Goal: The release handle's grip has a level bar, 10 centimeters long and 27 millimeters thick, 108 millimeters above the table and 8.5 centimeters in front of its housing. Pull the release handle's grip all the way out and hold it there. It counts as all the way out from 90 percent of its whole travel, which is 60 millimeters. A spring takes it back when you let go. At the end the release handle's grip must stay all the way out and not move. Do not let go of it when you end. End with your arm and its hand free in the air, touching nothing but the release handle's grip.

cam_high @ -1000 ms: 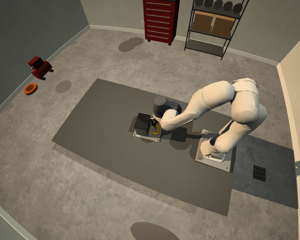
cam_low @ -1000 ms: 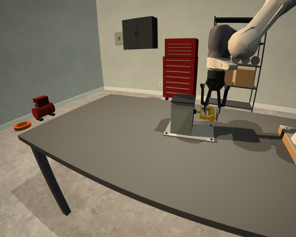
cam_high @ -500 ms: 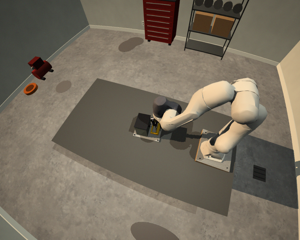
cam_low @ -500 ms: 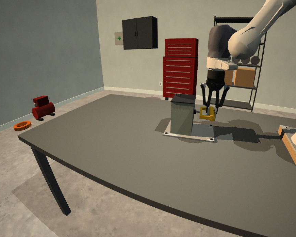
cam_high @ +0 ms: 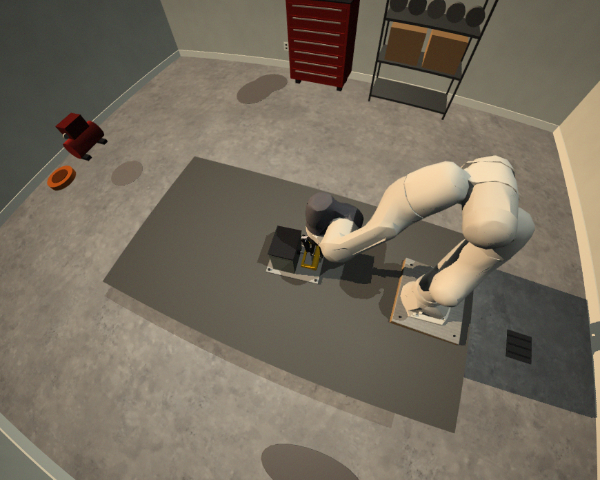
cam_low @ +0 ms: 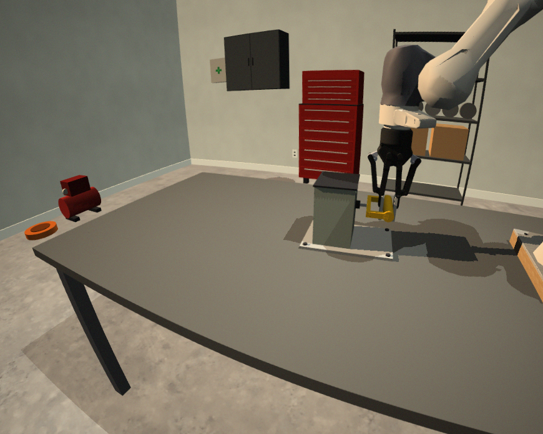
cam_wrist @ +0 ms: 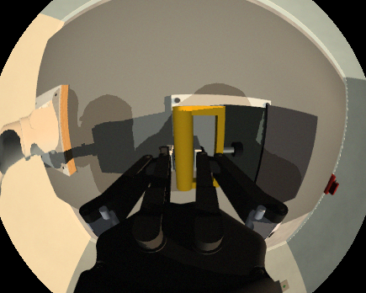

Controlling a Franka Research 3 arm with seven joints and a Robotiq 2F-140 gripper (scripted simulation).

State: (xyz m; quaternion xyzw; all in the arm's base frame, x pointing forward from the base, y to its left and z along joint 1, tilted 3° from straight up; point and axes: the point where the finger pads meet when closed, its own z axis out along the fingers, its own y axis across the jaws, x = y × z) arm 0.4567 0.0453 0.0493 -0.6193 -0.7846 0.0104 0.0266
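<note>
The baseplate lies 10 cm below my hand, 9 cm ahead of it and 2 cm to the left of it.
</note>
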